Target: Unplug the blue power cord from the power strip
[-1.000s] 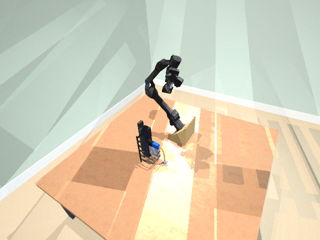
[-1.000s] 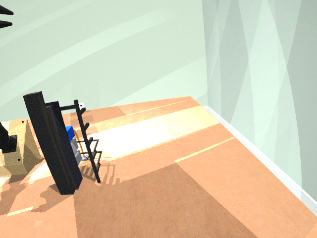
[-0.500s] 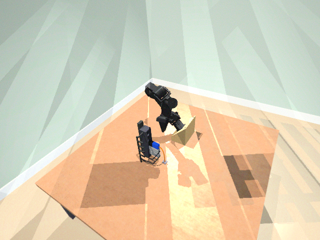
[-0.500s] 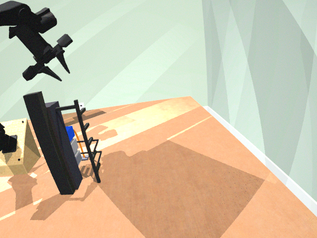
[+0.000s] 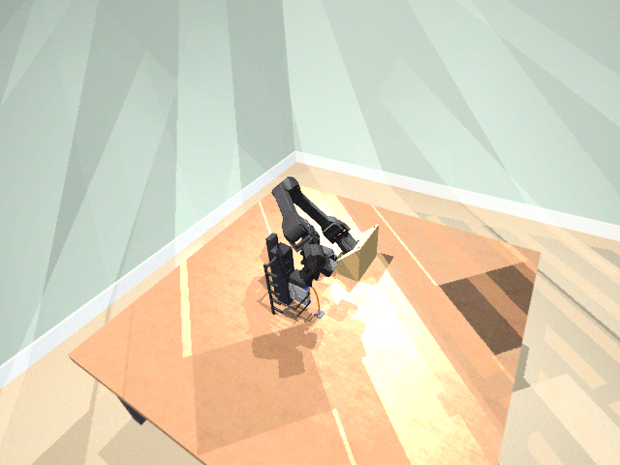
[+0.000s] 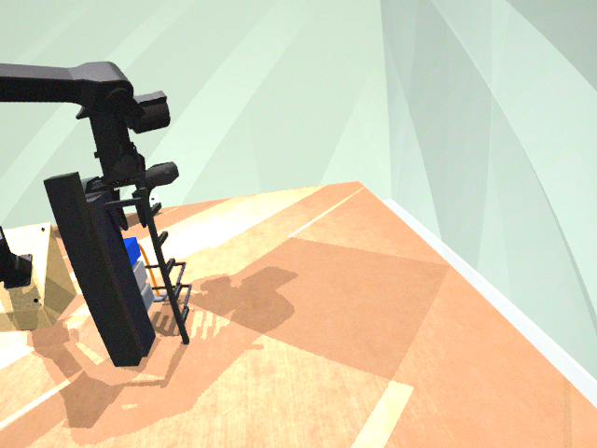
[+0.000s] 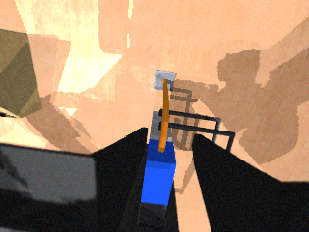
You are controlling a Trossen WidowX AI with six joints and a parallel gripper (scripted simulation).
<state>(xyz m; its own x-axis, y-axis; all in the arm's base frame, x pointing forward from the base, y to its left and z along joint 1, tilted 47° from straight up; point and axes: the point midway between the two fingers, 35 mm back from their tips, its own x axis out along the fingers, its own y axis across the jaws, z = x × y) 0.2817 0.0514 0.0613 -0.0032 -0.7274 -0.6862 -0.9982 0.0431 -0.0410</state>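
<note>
Now: gripper tip 70 mm to the left of the blue plug and 10 mm above it.
</note>
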